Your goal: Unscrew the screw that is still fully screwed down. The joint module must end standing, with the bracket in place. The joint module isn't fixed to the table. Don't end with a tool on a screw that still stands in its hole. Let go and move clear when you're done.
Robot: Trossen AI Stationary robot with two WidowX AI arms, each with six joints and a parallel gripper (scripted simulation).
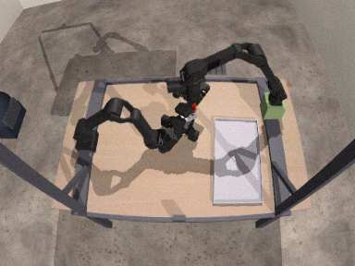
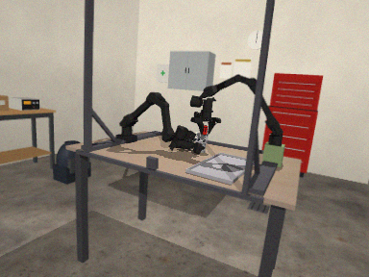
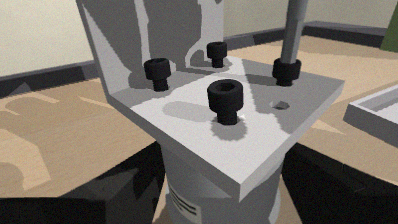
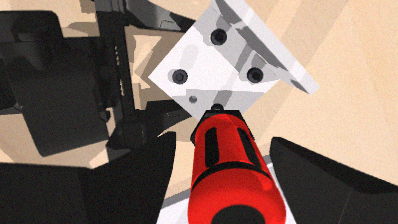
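Note:
The red screwdriver is 2 cm below my right hand. The rest, counted from my right hand: dark frame rail 28 cm ahead, 1 cm to the left, 14 cm below; then joint module 1 cm ahead, 2 cm to the left, 12 cm below; then l-shaped bracket 2 cm ahead, 2 cm to the left, 8 cm below.
Now: the joint module 2 cm ahead of my left hand, 2 cm to the right of it and 1 cm below it. The rest, counted from my left hand: red screwdriver 4 cm to the right, 9 cm above; then dark frame rail 28 cm ahead, 3 cm to the right, 3 cm below; then l-shaped bracket 2 cm ahead, 2 cm to the right, 4 cm above.

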